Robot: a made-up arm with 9 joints. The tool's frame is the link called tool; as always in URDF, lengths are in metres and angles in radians. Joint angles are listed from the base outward.
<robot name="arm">
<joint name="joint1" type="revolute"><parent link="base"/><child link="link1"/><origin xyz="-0.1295 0.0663 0.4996" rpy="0 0 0"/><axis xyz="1 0 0"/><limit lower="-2.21" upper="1.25"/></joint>
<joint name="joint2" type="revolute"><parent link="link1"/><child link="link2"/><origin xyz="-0.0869 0.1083 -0.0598" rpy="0 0 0"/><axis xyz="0 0 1"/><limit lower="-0.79" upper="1.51"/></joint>
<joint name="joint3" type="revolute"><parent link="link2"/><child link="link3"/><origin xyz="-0.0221 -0.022 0.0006" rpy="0 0 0"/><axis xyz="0.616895 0.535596 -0.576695"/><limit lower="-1.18" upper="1.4"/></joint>
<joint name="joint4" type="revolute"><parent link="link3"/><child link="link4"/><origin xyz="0.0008 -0.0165 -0.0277" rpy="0 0 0"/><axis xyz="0 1 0"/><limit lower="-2.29" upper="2.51"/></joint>
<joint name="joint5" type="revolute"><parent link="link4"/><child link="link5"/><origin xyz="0.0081 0.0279 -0.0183" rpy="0 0 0"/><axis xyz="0.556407 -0.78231 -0.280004"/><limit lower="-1.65" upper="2.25"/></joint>
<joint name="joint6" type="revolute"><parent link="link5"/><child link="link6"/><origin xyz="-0.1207 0.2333 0.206" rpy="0 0 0"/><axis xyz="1 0 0"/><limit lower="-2.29" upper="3"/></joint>
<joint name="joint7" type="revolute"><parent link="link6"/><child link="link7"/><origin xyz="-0.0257 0.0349 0.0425" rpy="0 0 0"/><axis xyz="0.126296 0.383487 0.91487"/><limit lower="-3.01" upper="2.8"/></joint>
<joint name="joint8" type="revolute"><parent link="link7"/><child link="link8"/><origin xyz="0.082 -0.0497 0.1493" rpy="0 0 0"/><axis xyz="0 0 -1"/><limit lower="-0.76" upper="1.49"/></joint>
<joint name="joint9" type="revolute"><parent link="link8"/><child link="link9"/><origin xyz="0.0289 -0.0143 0.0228" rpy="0 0 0"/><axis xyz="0.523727 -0.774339 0.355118"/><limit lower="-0.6" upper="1.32"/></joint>
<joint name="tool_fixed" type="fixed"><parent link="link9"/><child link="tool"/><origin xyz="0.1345 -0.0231 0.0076" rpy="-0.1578 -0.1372 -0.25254"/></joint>
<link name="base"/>
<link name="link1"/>
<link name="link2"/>
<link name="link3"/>
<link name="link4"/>
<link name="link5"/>
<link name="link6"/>
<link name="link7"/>
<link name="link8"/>
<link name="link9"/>
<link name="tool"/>
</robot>
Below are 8 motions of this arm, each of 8 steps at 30 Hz.
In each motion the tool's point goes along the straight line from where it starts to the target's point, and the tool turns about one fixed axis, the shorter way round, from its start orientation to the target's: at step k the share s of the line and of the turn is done. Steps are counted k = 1, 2, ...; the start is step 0. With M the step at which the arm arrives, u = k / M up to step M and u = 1 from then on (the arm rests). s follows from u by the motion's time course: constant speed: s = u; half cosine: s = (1 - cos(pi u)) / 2; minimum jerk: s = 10 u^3 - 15 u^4 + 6 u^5.
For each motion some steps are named. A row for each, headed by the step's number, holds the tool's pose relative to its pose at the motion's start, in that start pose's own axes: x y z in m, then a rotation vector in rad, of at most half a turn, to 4 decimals.
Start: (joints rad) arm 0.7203 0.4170 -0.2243 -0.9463 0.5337 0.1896 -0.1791 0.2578 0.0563
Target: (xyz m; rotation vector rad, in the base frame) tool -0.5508 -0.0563 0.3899 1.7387 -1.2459 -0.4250
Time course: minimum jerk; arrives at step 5
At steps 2, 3, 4, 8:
2: 0.0007 -0.0038 0.0028 0.0194 -0.0015 0.0144
3: 0.0016 -0.0082 0.0059 0.0416 -0.0032 0.0309
4: 0.0022 -0.0113 0.0082 0.0575 -0.0044 0.0426
8: 0.0023 -0.0120 0.0087 0.0610 -0.0046 0.0452

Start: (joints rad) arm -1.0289 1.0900 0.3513 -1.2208 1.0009 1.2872 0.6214 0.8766 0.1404
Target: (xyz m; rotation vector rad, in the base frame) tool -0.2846 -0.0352 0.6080 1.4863 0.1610 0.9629
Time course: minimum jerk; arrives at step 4
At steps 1, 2, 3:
1: 0.0000 0.0005 0.0001 0.0000 -0.0051 0.0004
2: -0.0002 0.0023 0.0004 0.0001 -0.0248 0.0018
3: -0.0003 0.0042 0.0008 0.0002 -0.0445 0.0032

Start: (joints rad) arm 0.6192 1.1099 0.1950 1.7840 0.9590 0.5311 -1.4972 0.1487 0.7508
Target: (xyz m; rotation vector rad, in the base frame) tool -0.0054 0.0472 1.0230 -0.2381 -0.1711 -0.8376
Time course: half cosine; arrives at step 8
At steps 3, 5, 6, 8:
3: 0.0047 -0.0122 0.0205 0.0381 -0.0234 0.0328
5: 0.0106 -0.0273 0.0458 0.0852 -0.0523 0.0734
6: 0.0131 -0.0337 0.0566 0.1053 -0.0646 0.0906
8: 0.0154 -0.0395 0.0663 0.1233 -0.0757 0.1061

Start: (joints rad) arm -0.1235 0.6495 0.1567 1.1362 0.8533 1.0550 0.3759 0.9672 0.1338
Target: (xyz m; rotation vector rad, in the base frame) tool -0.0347 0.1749 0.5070 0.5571 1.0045 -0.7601
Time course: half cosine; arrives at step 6
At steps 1, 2, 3, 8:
1: -0.0004 0.0020 -0.0014 -0.0072 0.0007 0.0089
2: -0.0017 0.0075 -0.0053 -0.0270 0.0028 0.0331
3: -0.0034 0.0149 -0.0105 -0.0539 0.0056 0.0662
8: -0.0067 0.0299 -0.0210 -0.1078 0.0112 0.1324

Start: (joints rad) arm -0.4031 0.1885 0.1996 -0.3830 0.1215 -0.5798 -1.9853 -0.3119 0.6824
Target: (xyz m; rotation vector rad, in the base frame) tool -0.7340 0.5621 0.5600 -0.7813 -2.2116 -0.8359
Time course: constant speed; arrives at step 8
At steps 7, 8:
7: -0.0246 -0.0590 0.0241 0.0945 0.0457 -0.0048
8: -0.0281 -0.0675 0.0276 0.1080 0.0522 -0.0055

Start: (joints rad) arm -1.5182 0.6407 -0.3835 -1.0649 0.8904 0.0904 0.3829 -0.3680 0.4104
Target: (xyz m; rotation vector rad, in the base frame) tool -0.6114 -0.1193 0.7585 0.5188 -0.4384 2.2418
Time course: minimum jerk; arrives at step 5
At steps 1, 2, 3, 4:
1: -0.0021 0.0015 0.0014 0.0003 -0.0013 0.0041
2: -0.0113 0.0080 0.0077 0.0015 -0.0072 0.0223
3: -0.0244 0.0171 0.0166 0.0032 -0.0155 0.0480
4: -0.0336 0.0236 0.0229 0.0044 -0.0214 0.0663

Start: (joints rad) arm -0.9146 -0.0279 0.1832 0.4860 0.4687 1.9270 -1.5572 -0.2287 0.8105
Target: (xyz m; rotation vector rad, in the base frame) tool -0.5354 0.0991 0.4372 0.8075 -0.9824 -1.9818
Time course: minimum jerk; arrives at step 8
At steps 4, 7, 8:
4: 0.0046 -0.0078 0.0215 0.1546 -0.0180 -0.0173
7: 0.0091 -0.0153 0.0424 0.3042 -0.0354 -0.0341
8: 0.0093 -0.0156 0.0431 0.3092 -0.0359 -0.0347

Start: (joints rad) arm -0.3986 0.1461 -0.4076 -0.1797 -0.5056 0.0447 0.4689 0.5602 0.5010
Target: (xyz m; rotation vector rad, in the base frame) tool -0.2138 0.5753 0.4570 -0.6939 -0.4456 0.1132
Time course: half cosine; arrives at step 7
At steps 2, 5, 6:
2: 0.0045 -0.0076 -0.0002 -0.0025 -0.0061 -0.0433
5: 0.0196 -0.0330 -0.0009 -0.0109 -0.0265 -0.1868
6: 0.0229 -0.0386 -0.0010 -0.0128 -0.0310 -0.2187

